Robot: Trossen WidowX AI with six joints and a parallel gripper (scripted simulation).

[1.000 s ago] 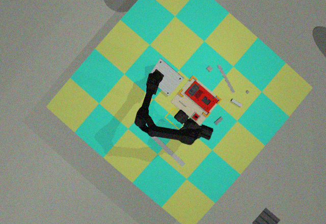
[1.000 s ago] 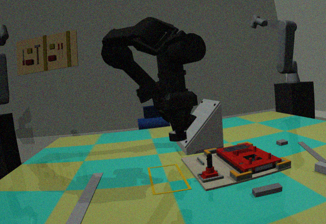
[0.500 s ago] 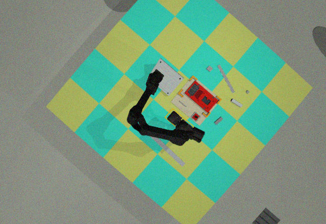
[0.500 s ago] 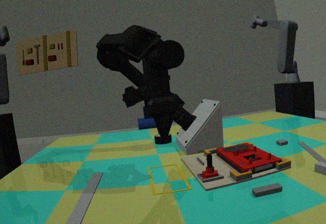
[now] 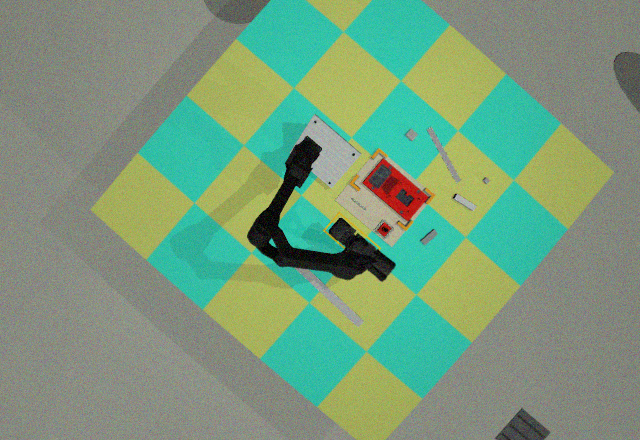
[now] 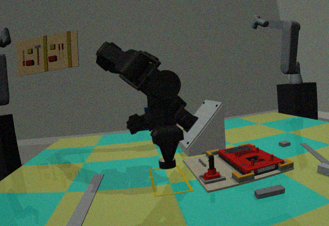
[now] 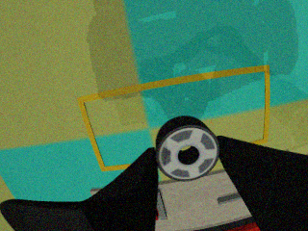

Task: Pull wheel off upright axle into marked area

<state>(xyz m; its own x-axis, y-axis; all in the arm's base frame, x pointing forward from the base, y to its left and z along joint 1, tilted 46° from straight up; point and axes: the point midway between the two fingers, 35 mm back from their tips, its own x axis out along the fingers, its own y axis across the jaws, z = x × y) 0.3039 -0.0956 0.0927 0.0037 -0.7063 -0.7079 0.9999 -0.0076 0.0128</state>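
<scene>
My gripper tip is right at the wheel. The rest, counted from my gripper tip: upright axle: 9 cm to the left, 5 cm ahead, 1 cm below; long grey strip: 20 cm to the right, 6 cm ahead, 4 cm below.
</scene>
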